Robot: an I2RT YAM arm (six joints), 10 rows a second.
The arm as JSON. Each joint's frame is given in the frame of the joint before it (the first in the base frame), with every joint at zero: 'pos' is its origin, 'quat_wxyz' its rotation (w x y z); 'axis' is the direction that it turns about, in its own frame. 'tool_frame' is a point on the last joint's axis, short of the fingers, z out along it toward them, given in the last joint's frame.
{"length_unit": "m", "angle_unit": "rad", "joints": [
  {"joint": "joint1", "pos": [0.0, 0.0, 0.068], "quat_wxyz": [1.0, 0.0, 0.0, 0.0], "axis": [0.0, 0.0, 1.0]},
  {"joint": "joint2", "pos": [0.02, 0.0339, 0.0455], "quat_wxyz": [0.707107, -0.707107, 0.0, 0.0], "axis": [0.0, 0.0, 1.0]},
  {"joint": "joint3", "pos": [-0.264, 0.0, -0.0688], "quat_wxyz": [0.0, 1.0, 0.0, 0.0], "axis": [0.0, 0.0, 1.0]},
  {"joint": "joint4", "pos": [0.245, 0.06, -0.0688], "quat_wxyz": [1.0, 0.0, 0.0, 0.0], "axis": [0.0, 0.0, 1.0]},
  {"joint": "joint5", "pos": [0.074, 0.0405, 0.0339], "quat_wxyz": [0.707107, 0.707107, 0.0, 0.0], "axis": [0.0, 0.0, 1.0]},
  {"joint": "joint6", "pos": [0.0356, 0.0, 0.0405], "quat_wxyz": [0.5, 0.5, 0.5, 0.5], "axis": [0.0, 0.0, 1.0]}
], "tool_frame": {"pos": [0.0, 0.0, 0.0], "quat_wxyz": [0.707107, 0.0, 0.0, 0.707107]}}
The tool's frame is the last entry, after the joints.
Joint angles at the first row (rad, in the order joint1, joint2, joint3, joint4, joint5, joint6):
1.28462, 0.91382, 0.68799, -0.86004, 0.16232, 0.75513
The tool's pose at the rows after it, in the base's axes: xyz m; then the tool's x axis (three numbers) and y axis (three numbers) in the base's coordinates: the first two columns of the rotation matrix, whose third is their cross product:
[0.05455 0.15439 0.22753 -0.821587 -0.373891 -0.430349 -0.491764 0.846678 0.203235]
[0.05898 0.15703 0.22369 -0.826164 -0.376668 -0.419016 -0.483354 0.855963 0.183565]
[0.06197 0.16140 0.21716 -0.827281 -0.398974 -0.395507 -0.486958 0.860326 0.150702]
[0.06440 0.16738 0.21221 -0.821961 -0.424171 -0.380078 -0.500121 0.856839 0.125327]
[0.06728 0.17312 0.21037 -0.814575 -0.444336 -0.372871 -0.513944 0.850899 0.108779]
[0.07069 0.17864 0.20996 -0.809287 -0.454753 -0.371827 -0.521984 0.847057 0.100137]
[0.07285 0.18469 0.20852 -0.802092 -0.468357 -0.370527 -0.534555 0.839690 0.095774]
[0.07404 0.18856 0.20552 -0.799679 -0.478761 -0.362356 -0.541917 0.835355 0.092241]
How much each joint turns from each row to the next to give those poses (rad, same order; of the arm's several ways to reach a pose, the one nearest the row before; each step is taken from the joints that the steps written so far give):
-0.01832, 0.01489, 0.00001, 0.00076, 0.00000, -0.00649
-0.02057, 0.02936, 0.00035, 0.00688, -0.00037, -0.01256
-0.00840, 0.04461, 0.00001, 0.00379, -0.00039, -0.01565
-0.00189, 0.04505, 0.00535, 0.01223, 0.00001, -0.01944
-0.00462, 0.03700, 0.01298, 0.01030, -0.00078, -0.02217
-0.00723, 0.03130, 0.01525, 0.01222, -0.00038, -0.01752
-0.00040, 0.03086, 0.01145, 0.01789, -0.00305, -0.01528
-0.00001, 0.02406, 0.00306, 0.01299, -0.00573, -0.00802

